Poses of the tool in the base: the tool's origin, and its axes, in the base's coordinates. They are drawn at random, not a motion.
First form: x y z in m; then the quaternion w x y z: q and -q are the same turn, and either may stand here.
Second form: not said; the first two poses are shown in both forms.
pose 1, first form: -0.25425 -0.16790 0.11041 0.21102 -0.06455 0.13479 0.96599
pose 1, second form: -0.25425 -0.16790 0.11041 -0.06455 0.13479 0.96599 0.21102
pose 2, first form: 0.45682 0.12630 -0.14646 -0.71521 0.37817 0.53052 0.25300
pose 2, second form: 0.45682 0.12630 -0.14646 -0.37817 -0.53052 -0.25300 0.71521
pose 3, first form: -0.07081 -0.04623 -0.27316 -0.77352 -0.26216 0.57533 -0.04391
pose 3, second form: -0.07081 -0.04623 -0.27316 0.26216 -0.57533 0.04391 0.77352
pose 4, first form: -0.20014 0.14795 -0.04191 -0.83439 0.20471 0.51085 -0.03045
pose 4, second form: -0.20014 0.14795 -0.04191 -0.20471 -0.51085 0.03045 0.83439
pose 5, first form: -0.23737 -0.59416 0.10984 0.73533 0.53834 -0.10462 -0.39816
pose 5, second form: -0.23737 -0.59416 0.10984 0.53834 -0.10462 -0.39816 0.73533
